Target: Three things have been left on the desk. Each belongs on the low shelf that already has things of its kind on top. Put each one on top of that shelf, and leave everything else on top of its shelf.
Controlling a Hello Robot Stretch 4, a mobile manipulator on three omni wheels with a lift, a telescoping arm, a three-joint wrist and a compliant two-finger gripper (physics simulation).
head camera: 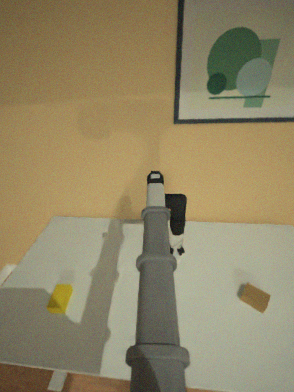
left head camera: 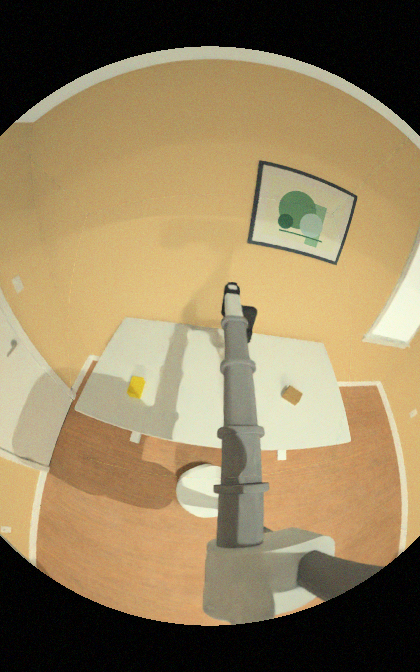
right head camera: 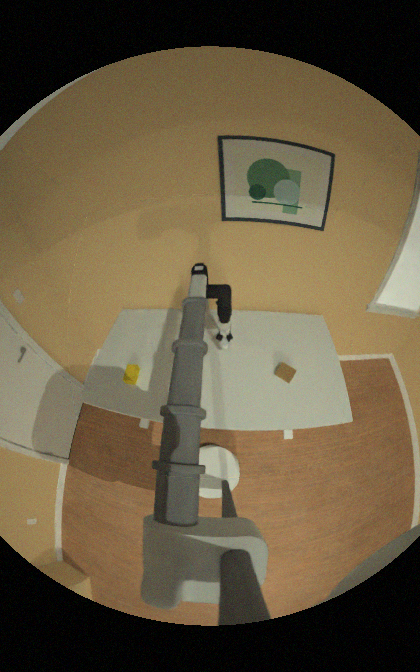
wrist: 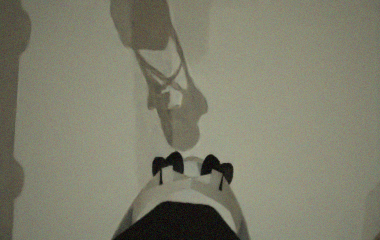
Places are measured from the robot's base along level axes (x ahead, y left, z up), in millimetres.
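Pixels of known places: gripper, between the fingertips: (head camera: 175, 254) (wrist: 192, 166).
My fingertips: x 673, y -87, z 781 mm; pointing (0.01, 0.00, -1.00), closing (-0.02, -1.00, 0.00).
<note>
Behind a point stands the place of what it marks.
My gripper (head camera: 177, 251) {x 673, y -87, z 781 mm} (right head camera: 224, 337) (wrist: 192, 166) {x 673, y -87, z 781 mm} is shut on a small white rounded thing (right head camera: 224, 344) (wrist: 192, 161) {x 680, y -87, z 790 mm}, held above the desk (head camera: 215, 345) {x 346, y -205, z 692 mm} (left head camera: 310, 425) (right head camera: 300, 410). The shadow of the gripper and the thing falls on the desk top in the wrist view. The arm hides the fingers in the left head view. A yellow block (head camera: 60, 299) {x 480, y 402, z 737 mm} (left head camera: 136, 387) (right head camera: 131, 374) lies on the left part of the desk. A brown block (head camera: 255, 298) {x 488, y -390, z 742 mm} (left head camera: 292, 395) (right head camera: 285, 372) lies on the right part. The low shelves do not show clearly.
A round white seat (left head camera: 196, 492) (right head camera: 221, 470) stands at the front of the desk, partly behind the arm. A wall with a framed picture (head camera: 177, 60) {x 1025, y -96, z 1528 mm} (left head camera: 254, 205) (right head camera: 221, 180) is behind the desk. A door (left head camera: 30, 415) (right head camera: 35, 395) is at the left.
</note>
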